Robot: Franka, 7 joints.
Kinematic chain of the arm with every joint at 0, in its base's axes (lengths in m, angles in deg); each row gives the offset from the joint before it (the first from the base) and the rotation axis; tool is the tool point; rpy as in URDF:
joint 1: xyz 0 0 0.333 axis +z
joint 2: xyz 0 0 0 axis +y
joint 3: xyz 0 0 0.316 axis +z
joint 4: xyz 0.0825 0 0 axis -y
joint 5: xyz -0.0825 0 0.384 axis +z
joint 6: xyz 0 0 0 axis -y
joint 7: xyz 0.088 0 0 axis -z
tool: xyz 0 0 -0.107 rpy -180 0 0
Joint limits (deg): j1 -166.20..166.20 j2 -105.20..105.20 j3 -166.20..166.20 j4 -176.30..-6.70 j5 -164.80..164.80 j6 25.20..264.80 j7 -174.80..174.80
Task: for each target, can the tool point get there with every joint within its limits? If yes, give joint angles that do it. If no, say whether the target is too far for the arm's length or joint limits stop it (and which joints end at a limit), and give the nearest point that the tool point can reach.
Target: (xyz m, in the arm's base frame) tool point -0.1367 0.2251 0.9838
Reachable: yes | joints -15.63 1.78 114.28 -29.41 60.28 44.39 86.34
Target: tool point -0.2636 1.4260 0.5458
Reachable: no: too far | nearest point -0.1543 0.8347 0.4576 | short by 0.608 m
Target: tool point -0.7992 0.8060 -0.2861
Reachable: no: too far | nearest point -0.5303 0.5348 -0.0778 | short by 0.435 m
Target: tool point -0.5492 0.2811 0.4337
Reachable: yes | joints 11.88 -26.85 129.17 -88.49 26.23 83.59 -33.67
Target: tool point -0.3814 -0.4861 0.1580
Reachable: yes | joints -80.50 68.48 -67.94 -102.87 102.50 77.10 49.64
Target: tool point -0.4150 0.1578 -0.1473
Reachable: yes | joints 138.90 71.83 13.91 -106.26 69.45 136.84 114.68
